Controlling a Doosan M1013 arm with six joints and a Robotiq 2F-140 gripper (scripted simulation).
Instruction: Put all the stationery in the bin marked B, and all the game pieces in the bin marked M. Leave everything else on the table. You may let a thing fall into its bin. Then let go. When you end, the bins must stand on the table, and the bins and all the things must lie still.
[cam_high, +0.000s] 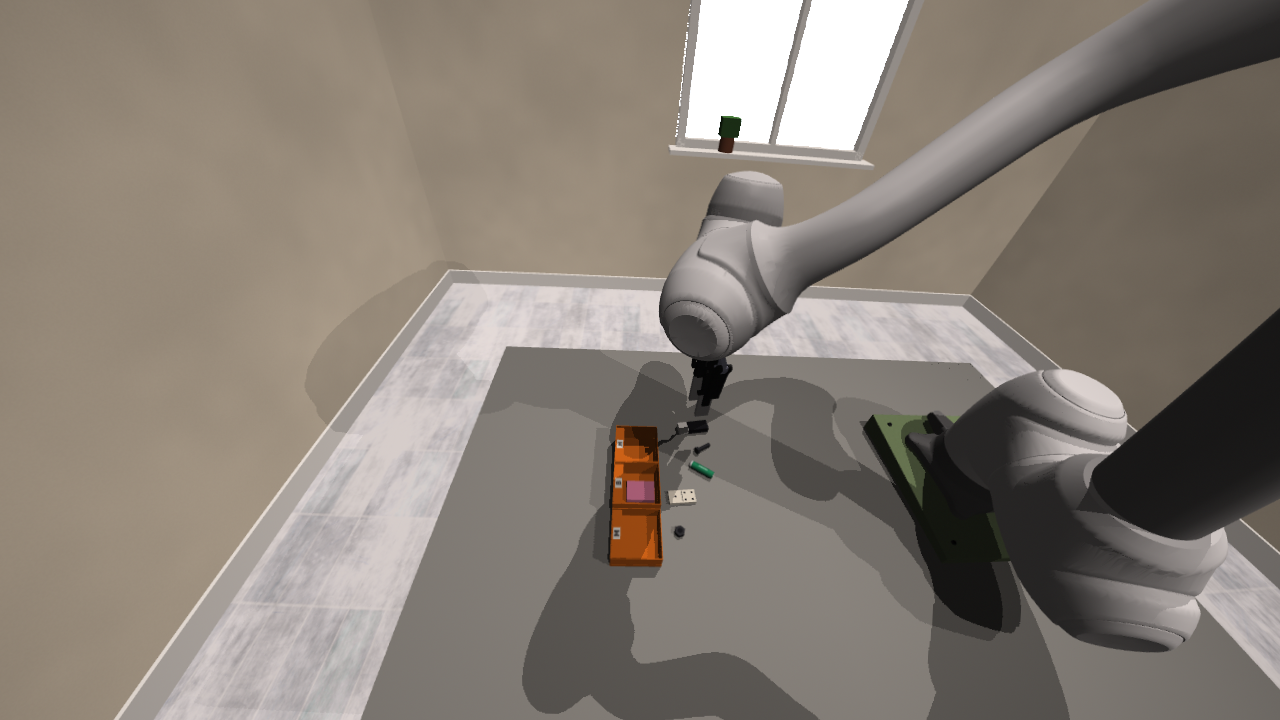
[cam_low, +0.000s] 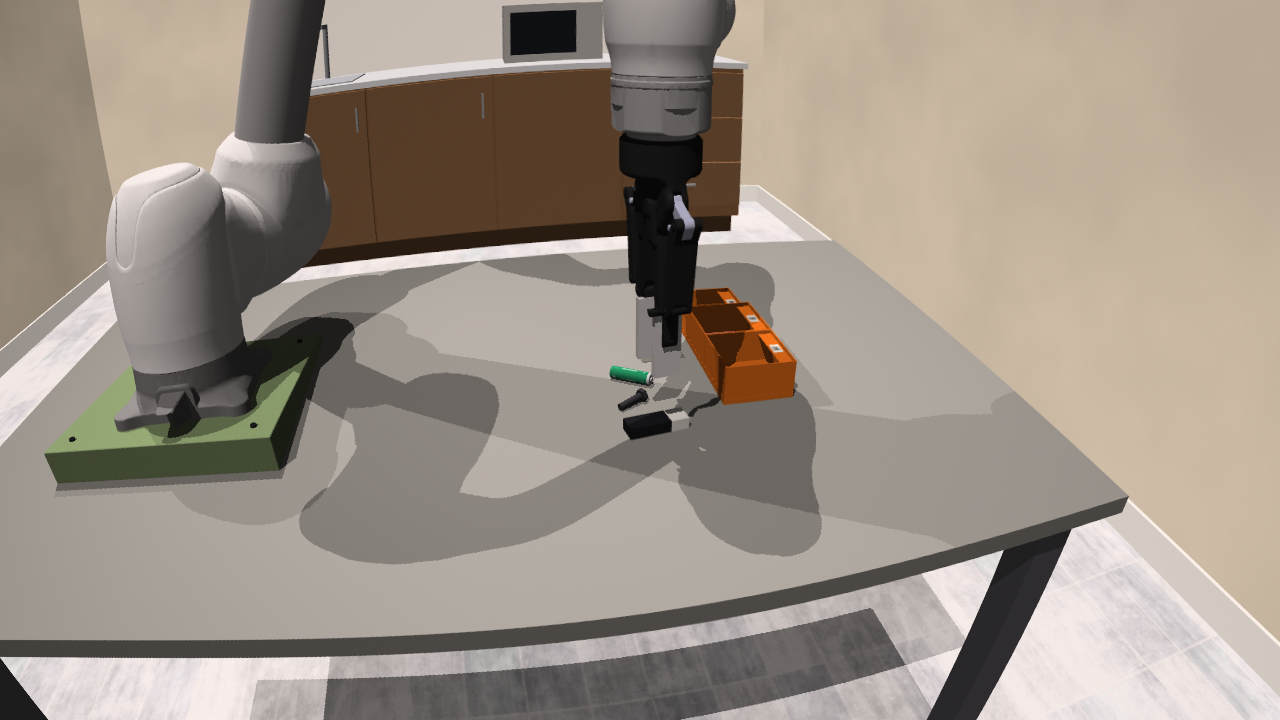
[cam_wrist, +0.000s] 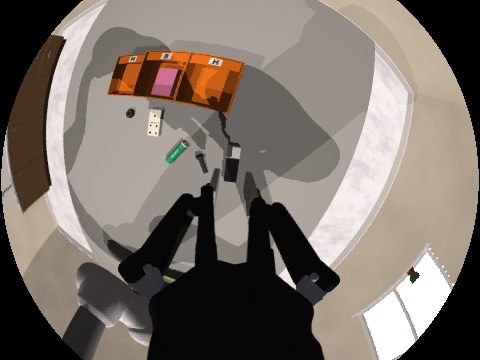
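My hand is 1 cm short of the black-and-white eraser and 10 cm above it. From my hand the other things lie so: green battery 11 cm to the left, 10 cm below; then cream domino 5 cm ahead, 16 cm to the left, 10 cm below; then black bolt 6 cm to the left, 10 cm below.
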